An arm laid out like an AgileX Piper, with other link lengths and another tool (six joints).
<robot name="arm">
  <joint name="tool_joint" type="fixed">
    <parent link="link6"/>
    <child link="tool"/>
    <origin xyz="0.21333 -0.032 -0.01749" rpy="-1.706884 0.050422 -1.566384"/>
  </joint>
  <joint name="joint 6" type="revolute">
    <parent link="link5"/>
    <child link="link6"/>
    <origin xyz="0.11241 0 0.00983" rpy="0 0 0"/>
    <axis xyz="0.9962 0 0.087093"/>
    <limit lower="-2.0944" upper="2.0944"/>
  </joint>
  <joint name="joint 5" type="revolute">
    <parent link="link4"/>
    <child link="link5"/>
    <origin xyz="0 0 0" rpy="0 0 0"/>
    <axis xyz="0 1 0"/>
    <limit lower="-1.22" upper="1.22"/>
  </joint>
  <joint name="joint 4" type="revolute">
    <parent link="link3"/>
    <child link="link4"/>
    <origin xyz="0.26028 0 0.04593" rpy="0 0 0"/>
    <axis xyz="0.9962 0 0.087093"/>
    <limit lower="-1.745" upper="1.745"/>
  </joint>
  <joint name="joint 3" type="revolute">
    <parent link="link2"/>
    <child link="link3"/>
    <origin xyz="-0.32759 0 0.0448" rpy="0 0 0"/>
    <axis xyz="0 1 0"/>
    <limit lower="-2.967" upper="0"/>
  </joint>
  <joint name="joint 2" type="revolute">
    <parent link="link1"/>
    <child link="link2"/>
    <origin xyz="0 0 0" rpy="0 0 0"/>
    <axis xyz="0 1 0"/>
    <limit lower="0" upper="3.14"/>
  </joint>
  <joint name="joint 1" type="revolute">
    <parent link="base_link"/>
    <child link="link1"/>
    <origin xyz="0 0 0.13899" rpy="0 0 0"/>
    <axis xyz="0 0 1"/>
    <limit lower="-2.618" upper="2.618"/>
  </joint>
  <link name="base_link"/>
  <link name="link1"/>
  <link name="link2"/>
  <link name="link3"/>
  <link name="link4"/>
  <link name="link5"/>
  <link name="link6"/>
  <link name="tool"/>
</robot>
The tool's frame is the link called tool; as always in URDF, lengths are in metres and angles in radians.
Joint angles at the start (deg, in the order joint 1, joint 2, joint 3, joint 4, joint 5, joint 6): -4.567 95.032 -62.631 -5.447 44.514 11.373
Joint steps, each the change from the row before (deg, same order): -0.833 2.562 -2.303 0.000 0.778 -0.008; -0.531 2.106 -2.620 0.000 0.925 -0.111; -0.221 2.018 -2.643 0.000 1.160 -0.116; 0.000 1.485 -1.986 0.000 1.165 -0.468; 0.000 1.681 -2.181 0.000 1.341 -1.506; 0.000 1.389 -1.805 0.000 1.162 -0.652; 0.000 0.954 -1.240 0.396 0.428 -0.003; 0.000 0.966 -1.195 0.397 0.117 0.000; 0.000 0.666 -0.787 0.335 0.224 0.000
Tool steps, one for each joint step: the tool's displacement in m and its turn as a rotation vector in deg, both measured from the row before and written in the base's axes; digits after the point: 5 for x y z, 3 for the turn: 0.00684 -0.00647 -0.00575 0.053 1.033 -0.891; 0.00938 -0.00497 -0.00159 -0.031 0.420 -0.503; 0.00868 -0.00293 -0.00144 -0.026 0.543 -0.208; 0.00522 -0.00125 -0.00126 -0.102 0.707 0.350; 0.00556 -0.00204 -0.00181 -0.344 0.986 1.335; 0.00399 -0.00121 -0.00177 -0.123 0.806 0.530; 0.00466 0.00128 -0.00145 0.355 0.103 -0.200; 0.00603 0.00124 -0.00164 0.342 -0.150 -0.175; 0.00308 0.00124 -0.00150 0.307 0.070 -0.155
